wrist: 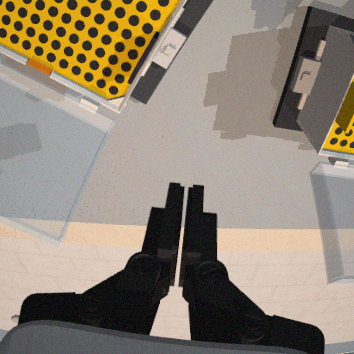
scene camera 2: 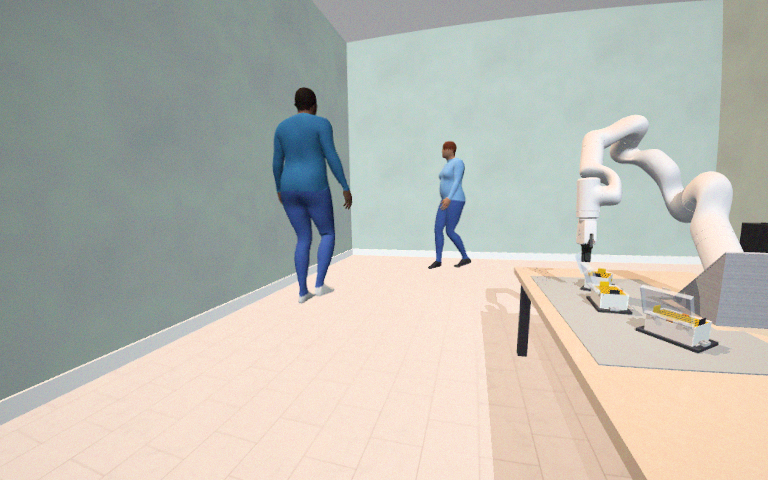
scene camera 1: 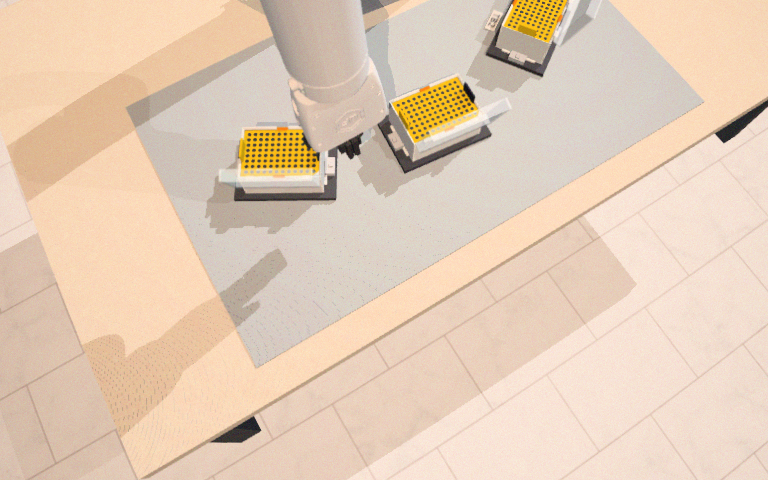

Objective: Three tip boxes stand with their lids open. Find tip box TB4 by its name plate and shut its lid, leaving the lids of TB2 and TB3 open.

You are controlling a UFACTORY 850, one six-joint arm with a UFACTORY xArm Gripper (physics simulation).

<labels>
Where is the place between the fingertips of the gripper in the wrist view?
184,204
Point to a clear lid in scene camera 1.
281,177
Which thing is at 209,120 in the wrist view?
A grey mat.
</labels>
